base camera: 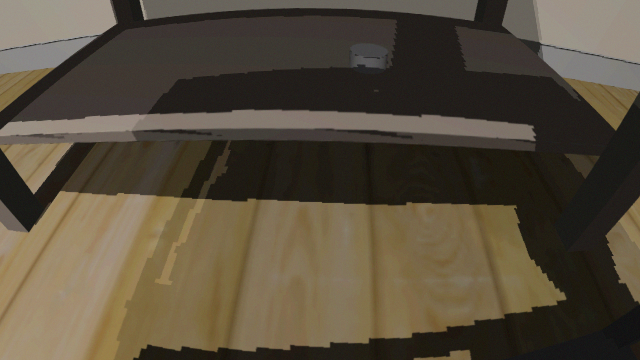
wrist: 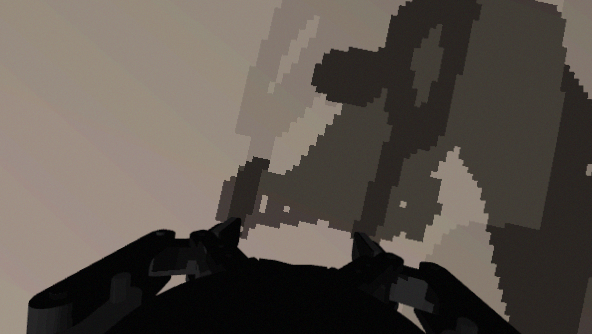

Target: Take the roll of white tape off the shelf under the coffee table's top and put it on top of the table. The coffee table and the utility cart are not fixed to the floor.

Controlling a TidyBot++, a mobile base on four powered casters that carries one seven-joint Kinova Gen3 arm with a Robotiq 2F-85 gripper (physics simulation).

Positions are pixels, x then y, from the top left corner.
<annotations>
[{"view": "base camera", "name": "coffee table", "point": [448, 82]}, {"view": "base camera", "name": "roll of white tape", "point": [366, 58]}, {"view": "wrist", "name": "my gripper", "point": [295, 237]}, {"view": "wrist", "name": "coffee table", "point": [452, 139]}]
</annotations>
